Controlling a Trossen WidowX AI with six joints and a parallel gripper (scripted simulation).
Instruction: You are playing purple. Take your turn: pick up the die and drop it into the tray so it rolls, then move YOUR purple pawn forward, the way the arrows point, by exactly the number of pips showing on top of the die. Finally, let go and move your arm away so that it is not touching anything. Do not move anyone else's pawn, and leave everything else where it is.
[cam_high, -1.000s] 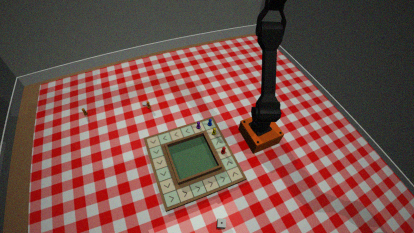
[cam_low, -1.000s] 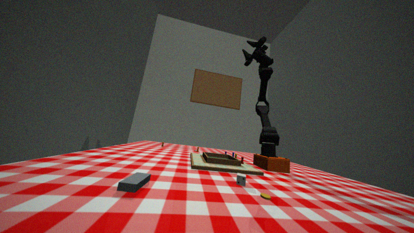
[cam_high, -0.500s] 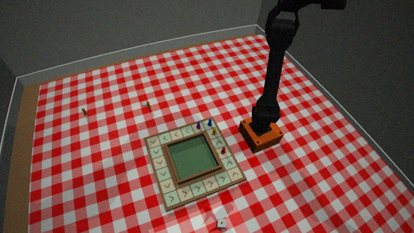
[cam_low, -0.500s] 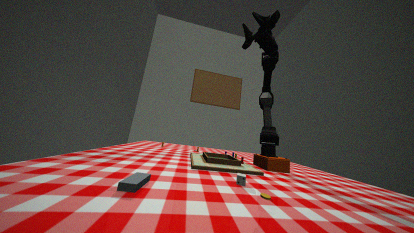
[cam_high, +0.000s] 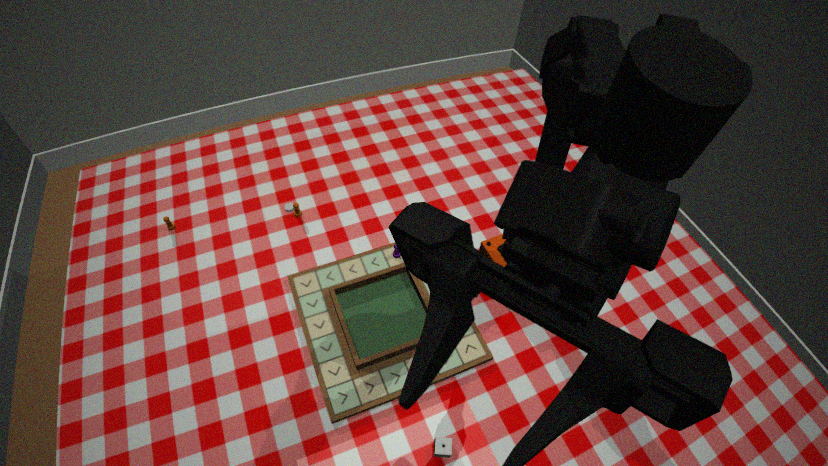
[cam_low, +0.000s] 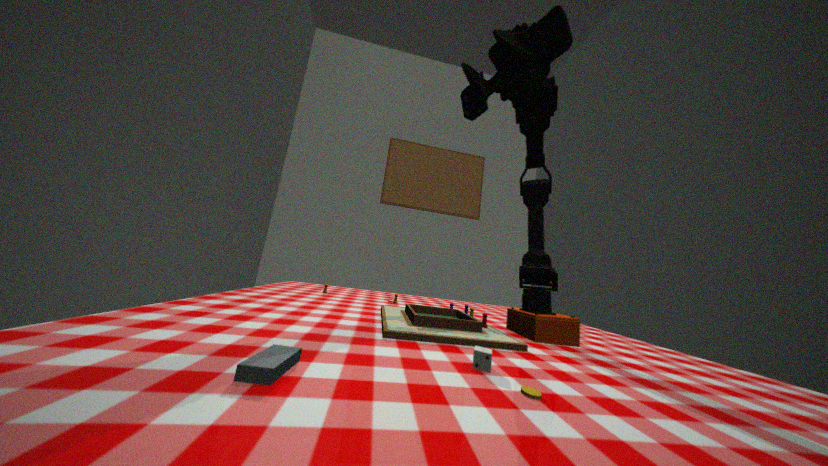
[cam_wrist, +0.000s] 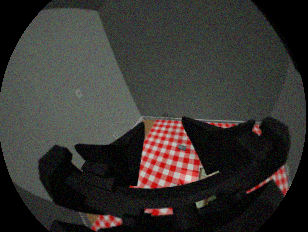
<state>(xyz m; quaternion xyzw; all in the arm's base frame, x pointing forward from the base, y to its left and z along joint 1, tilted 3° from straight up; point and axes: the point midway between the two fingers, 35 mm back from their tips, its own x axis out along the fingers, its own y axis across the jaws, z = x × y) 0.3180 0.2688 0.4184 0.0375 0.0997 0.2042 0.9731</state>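
Now: gripper tip 46 cm above the white die, 8 cm past it and 5 cm to the left of it. Round my gripper tip: yellow disc 47 cm below, 10 cm behind, 2 cm to the left; red pawn 44 cm below, 26 cm to the right, 20 cm behind; grey block 46 cm below, 20 cm ahead, 2 cm to the right.
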